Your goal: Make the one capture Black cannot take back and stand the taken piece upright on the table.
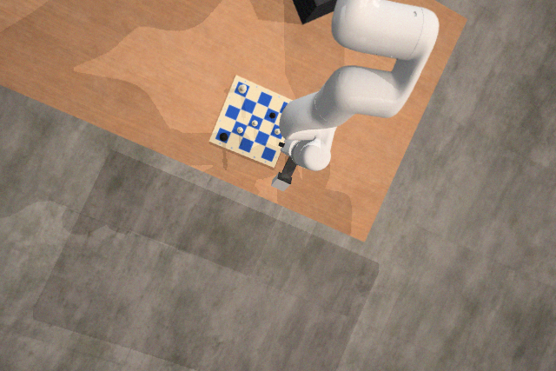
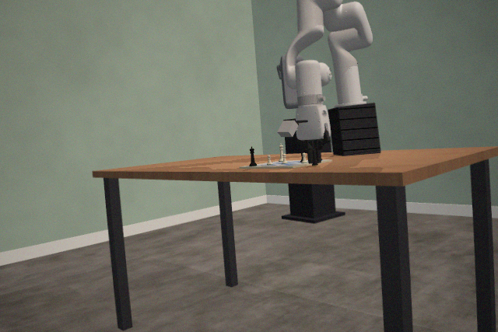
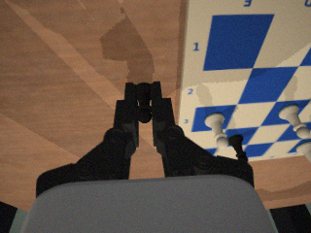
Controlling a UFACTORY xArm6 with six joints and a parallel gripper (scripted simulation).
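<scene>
Right now the tall white piece is 80 mm behind my hand, 230 mm to the right of it and 10 mm above it. From my hand the other things lie so: blue-and-cream chessboard: 20 mm behind, 140 mm to the right, 20 mm below; then tall black piece: 70 mm ahead, 200 mm to the right, 10 mm above.
</scene>
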